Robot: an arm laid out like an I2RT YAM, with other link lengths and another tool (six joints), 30 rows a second.
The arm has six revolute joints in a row. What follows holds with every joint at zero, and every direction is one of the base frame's. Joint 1 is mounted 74.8 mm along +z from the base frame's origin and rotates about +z. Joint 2 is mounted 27.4 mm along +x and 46.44 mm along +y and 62.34 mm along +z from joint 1 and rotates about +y. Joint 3 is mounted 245.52 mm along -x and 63.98 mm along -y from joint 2 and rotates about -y. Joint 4 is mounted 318.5 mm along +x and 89.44 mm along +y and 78 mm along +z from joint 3 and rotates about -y. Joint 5 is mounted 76.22 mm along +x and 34.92 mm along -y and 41.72 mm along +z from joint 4 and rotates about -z. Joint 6 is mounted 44.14 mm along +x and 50.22 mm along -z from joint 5 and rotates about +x. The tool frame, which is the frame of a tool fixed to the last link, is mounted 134 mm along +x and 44 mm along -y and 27 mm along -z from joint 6; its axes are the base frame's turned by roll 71.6, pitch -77 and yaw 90 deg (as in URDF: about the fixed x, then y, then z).
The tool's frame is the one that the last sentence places.
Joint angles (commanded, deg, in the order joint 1, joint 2, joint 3, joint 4, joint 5, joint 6), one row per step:
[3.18 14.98 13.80 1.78 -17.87 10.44]
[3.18 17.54 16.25 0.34 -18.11 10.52]
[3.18 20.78 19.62 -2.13 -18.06 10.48]
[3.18 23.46 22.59 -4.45 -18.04 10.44]
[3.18 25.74 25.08 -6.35 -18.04 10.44]
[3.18 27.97 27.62 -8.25 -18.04 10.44]
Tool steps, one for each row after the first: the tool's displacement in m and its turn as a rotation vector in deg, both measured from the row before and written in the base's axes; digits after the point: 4 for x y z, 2 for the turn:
[0.0019 0.0009 0.0029 -0.01 1.58 0.24]
[0.0023 -0.0001 0.0034 -0.17 2.32 -0.05]
[0.0018 0.0000 0.0033 -0.15 2.01 -0.02]
[0.0017 0.0001 0.0026 -0.09 1.69 0.00]
[0.0018 0.0001 0.0033 -0.09 1.59 0.00]

